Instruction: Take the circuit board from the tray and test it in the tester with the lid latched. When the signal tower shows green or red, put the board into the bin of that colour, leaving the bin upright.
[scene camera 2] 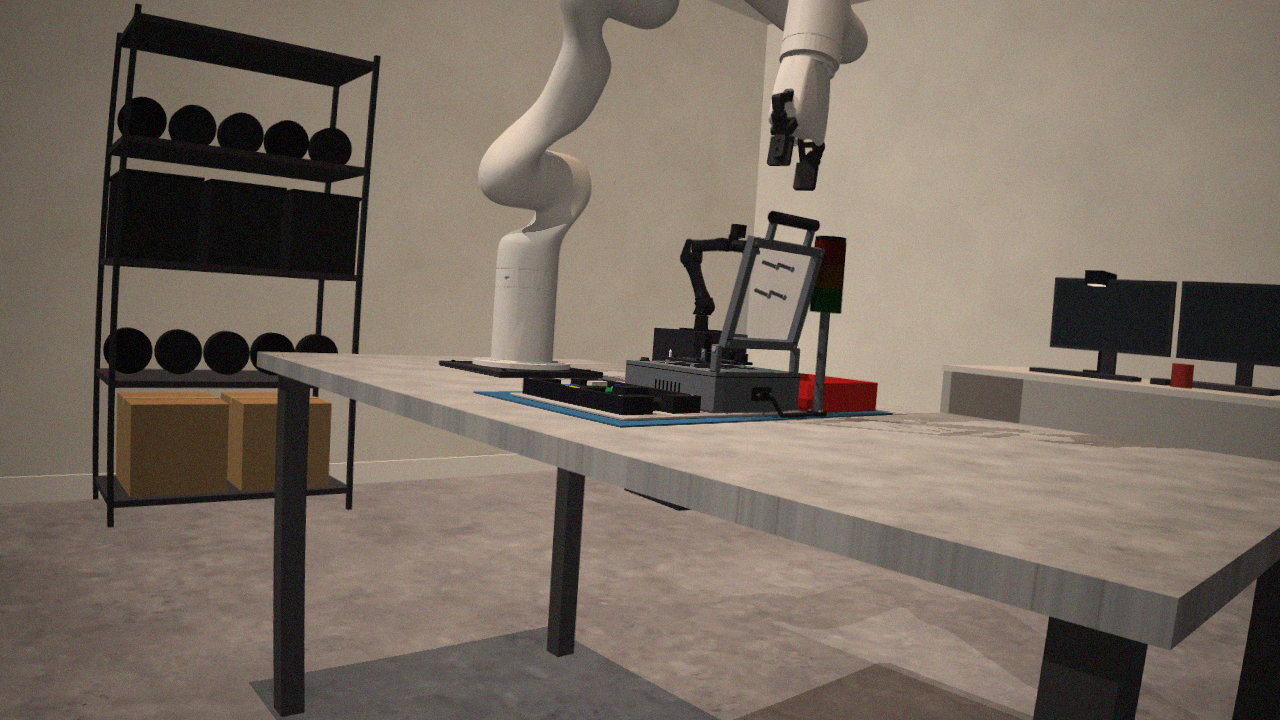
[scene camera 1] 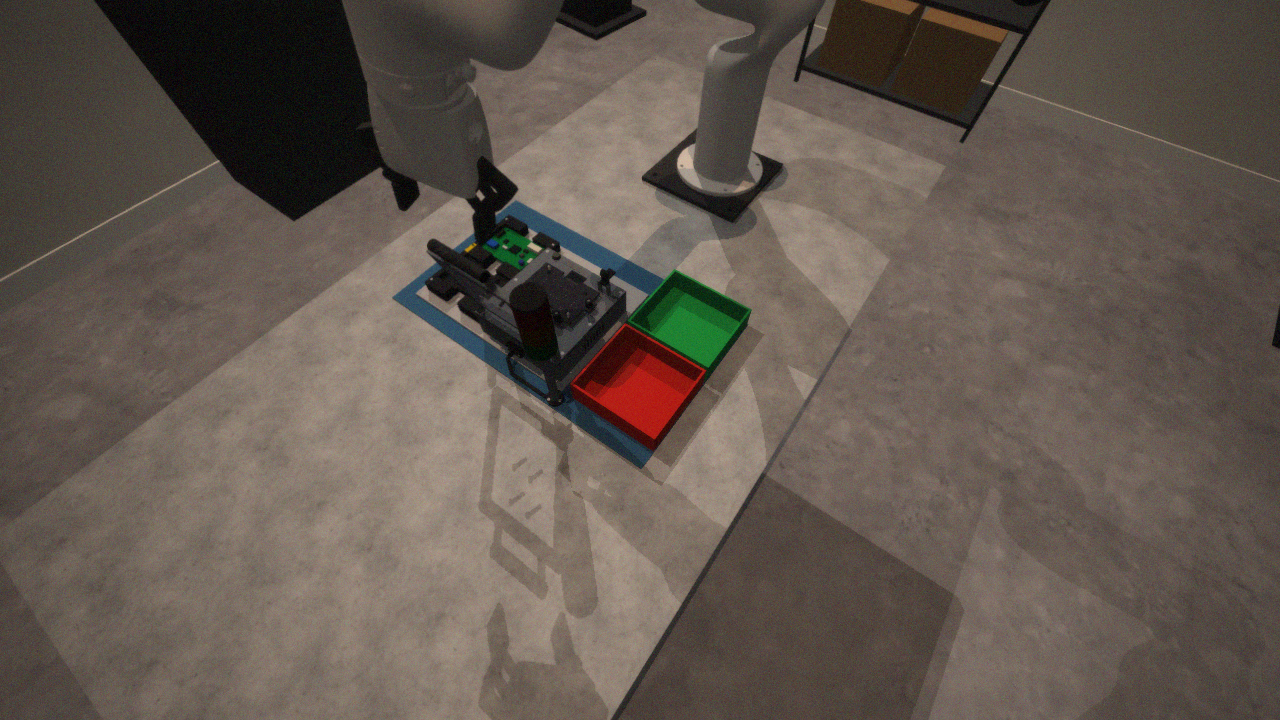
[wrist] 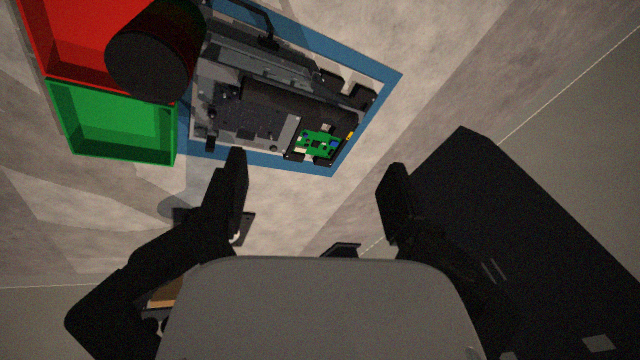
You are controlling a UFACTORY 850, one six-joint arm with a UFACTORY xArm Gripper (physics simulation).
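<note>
The green circuit board [scene camera 1: 512, 248] [scene camera 2: 608, 390] [wrist: 316, 144] lies in the black tray [scene camera 2: 581, 394] beside the grey tester [scene camera 1: 601, 327] [scene camera 2: 751, 390] [wrist: 287, 134]. The tester's lid stands raised, with its black handle [scene camera 1: 458, 260] [scene camera 2: 793, 220] [wrist: 300, 101] on top. No board shows on the tester's dark nest [scene camera 1: 562, 291] [wrist: 250, 114]. The signal tower [scene camera 1: 534, 322] [scene camera 2: 830, 273] [wrist: 175, 45] looks unlit. My gripper [scene camera 1: 444, 213] [scene camera 2: 793, 166] [wrist: 317, 171] is open and empty, above the lid handle in the second scene view. The green bin [scene camera 1: 689, 324] [wrist: 117, 120] and red bin [scene camera 1: 640, 385] [scene camera 2: 845, 394] [wrist: 95, 35] are upright.
The tester and tray stand within a blue-bordered area [scene camera 1: 633, 454] [scene camera 2: 617, 421] [wrist: 364, 59]. The arm's base plate [scene camera 1: 659, 177] is behind them. A power cable [scene camera 1: 512, 367] [scene camera 2: 780, 410] [wrist: 270, 25] runs beside the tester. A tall black cabinet [scene camera 1: 259, 98] [wrist: 505, 220] stands beyond the table.
</note>
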